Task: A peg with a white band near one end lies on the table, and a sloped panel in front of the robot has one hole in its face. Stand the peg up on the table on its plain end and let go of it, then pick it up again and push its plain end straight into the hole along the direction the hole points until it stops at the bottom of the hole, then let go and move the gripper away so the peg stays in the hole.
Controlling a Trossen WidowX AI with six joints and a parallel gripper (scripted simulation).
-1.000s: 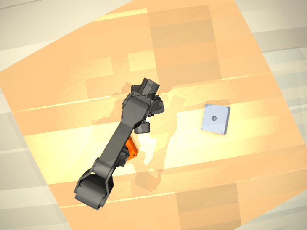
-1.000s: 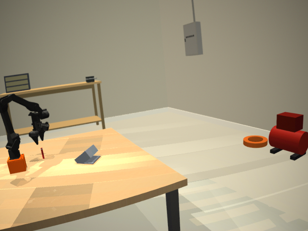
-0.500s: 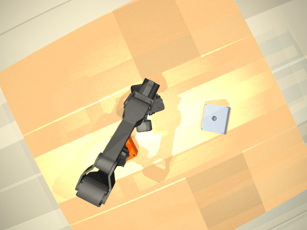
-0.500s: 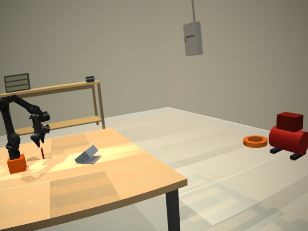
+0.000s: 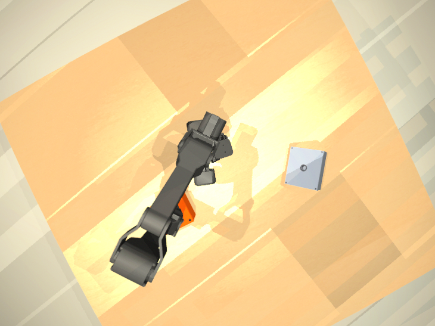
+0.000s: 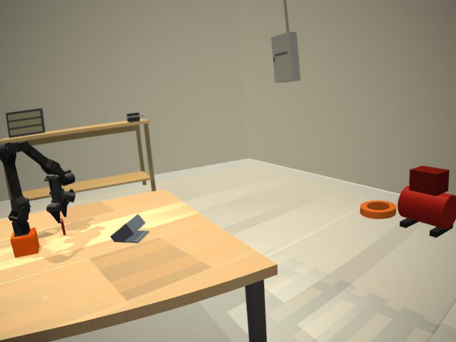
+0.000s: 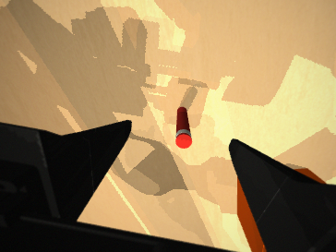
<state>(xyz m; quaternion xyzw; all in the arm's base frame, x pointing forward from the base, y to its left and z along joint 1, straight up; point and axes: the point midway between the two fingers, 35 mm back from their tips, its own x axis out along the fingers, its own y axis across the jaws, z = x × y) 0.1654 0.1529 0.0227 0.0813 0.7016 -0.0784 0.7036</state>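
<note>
The red peg is 20 mm below my gripper tip. From my gripper tip the other things lie so: grey sloped panel (310 mm ahead, 170 mm to the right, 40 mm below).
</note>
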